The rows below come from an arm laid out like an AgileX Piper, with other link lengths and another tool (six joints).
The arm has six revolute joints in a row. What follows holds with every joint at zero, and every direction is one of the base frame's. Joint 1 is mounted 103.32 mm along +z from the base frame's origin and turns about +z. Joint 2 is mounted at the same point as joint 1 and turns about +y. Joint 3 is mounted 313.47 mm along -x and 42.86 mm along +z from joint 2 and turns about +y. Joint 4 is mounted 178.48 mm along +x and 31.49 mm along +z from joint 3 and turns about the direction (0.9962, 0, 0.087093). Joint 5 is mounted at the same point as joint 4 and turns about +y. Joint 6 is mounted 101.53 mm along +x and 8.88 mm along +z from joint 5 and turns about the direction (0.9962, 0, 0.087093). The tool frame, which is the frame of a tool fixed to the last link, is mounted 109.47 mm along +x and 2.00 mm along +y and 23.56 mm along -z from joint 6; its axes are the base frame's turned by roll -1.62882, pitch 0.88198 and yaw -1.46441 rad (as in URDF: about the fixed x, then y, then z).
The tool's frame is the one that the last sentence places.
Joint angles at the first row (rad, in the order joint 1, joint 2, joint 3, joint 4, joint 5, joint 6):
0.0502 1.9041 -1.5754 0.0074 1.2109 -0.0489
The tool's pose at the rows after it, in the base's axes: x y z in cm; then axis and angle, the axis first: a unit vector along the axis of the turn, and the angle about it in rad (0 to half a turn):
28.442, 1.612, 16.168, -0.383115, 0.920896, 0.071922, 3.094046
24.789, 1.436, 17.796, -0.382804, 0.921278, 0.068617, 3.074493
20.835, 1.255, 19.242, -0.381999, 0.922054, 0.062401, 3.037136
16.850, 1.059, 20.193, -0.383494, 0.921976, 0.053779, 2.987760
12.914, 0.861, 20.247, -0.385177, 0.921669, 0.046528, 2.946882
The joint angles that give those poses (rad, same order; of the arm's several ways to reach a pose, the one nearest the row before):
0.0502 1.7960 -1.4763 0.0065 1.2109 -0.0463
0.0502 1.6591 -1.3610 0.0065 1.2120 -0.0439
0.0502 1.5037 -1.2455 0.0065 1.2128 -0.0387
0.0502 1.3407 -1.1353 0.0065 1.2132 -0.0375
0.0502 1.1846 -1.0235 0.0065 1.2141 -0.0375

